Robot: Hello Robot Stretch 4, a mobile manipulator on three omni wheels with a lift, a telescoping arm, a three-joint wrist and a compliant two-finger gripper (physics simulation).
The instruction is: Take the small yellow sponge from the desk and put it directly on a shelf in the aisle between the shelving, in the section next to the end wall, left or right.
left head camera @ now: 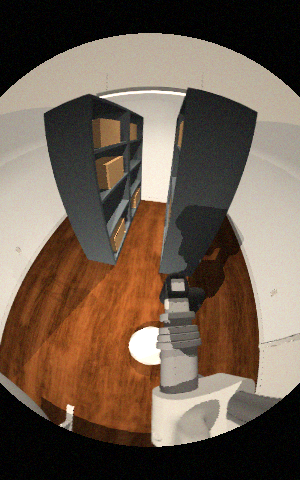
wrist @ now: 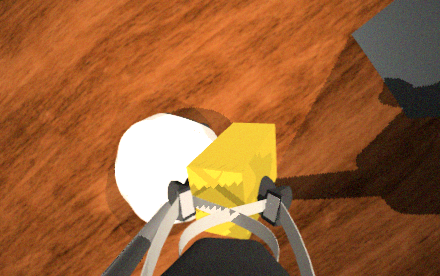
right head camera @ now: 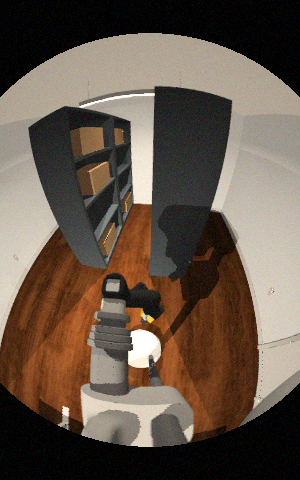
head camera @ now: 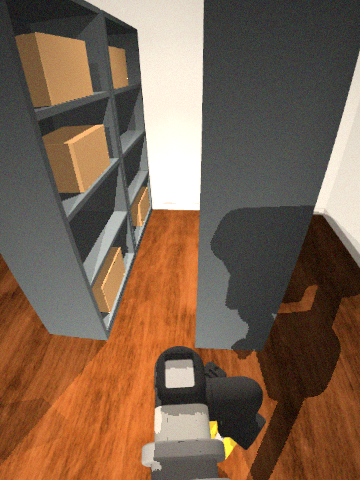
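Pixels of known places: gripper, fingertip midpoint: (right head camera: pixel 149 316); robot's base at its link origin: (left head camera: pixel 149 344) (wrist: pixel 176 164) (right head camera: pixel 140 347).
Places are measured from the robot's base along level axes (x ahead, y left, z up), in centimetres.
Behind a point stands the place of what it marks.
Observation:
The yellow sponge (wrist: pixel 232 150) @(x 25.0, y -6.0, z 87.0 cm) (head camera: pixel 228 446) @(x 20.4, y -9.8, z 88.1 cm) (right head camera: pixel 146 316) is held between the two fingertips of my gripper (wrist: pixel 230 189) @(x 22.1, y -8.8, z 83.6 cm), above the floor; in the head camera view the arm partly hides it. The left shelving (head camera: pixel 30 240) @(x 105.3, y 71.4, z 84.8 cm) (left head camera: pixel 75 190) @(x 105.4, y 71.9, z 108.9 cm) (right head camera: pixel 57 200) @(x 106.3, y 78.4, z 107.0 cm) has open compartments facing the aisle, in two sections. Its far section (head camera: pixel 141 107) @(x 282.4, y 26.8, z 119.3 cm) stands next to the end wall (head camera: pixel 172 125) @(x 283.4, y -4.2, z 99.8 cm). The right shelving (head camera: pixel 260 125) @(x 91.7, y -30.1, z 136.3 cm) (left head camera: pixel 207 170) @(x 91.7, y -30.6, z 133.5 cm) (right head camera: pixel 187 150) @(x 91.5, y -32.0, z 145.3 cm) shows its dark end panel; its compartments are mostly hidden. The desk does not show clearly.
Cardboard boxes (head camera: pixel 70 70) (left head camera: pixel 112 172) @(x 142.1, y 46.2, z 111.1 cm) (right head camera: pixel 95 178) @(x 138.6, y 46.6, z 112.4 cm) stand in several left compartments; the far section's two middle compartments look free of boxes. The narrow aisle floor (head camera: pixel 167 260) @(x 185.4, y 6.7, z -2.8 cm) runs between the shelving units. The white round base (left head camera: pixel 145 346) @(x -0.8, y 4.3, z 18.7 cm) (right head camera: pixel 145 348) @(x 0.3, y -5.8, z 18.7 cm) (wrist: pixel 155 165) @(x -1.4, y 4.1, z 18.7 cm) is below the arm.

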